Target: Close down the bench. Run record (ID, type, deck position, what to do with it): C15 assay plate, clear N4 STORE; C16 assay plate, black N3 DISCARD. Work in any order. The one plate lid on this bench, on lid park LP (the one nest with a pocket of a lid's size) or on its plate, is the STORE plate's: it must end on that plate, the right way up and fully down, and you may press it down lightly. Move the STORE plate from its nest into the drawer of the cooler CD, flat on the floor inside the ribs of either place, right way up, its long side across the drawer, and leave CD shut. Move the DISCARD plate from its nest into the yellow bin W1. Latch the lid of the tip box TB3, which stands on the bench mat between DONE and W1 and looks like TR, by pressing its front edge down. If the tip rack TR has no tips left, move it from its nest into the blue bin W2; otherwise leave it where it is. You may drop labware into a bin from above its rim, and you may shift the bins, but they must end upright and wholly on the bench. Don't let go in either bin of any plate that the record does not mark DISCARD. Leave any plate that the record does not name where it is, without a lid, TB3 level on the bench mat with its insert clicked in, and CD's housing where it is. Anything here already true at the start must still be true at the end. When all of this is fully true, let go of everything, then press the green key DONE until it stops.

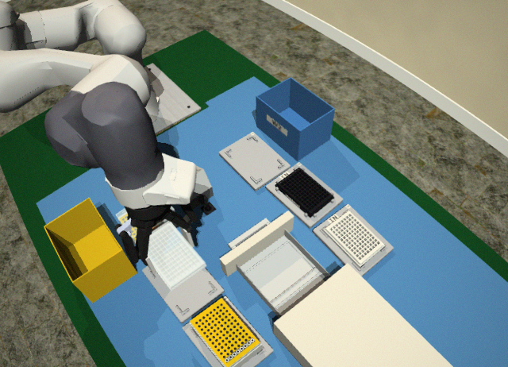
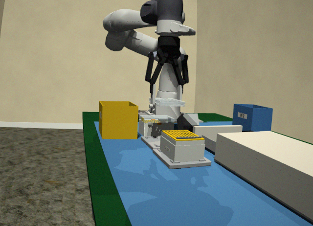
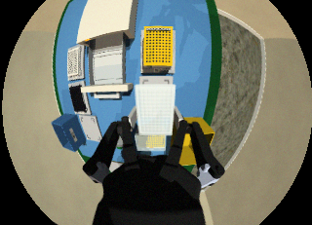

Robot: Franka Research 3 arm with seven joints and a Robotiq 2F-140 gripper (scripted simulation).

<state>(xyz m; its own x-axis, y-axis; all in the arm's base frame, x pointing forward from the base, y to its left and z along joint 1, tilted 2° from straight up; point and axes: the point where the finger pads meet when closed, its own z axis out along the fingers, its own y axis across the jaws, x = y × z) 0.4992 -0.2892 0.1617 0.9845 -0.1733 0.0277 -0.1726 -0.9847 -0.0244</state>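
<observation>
My gripper is now 19 cm short of the cooler drawer, 15 cm to the right of it and 14 cm above it. Round my hand: nest N4 (16 cm below); then tip rack TR (16 cm ahead, 4 cm to the right, 11 cm below); then plate lid (1 cm below).
</observation>
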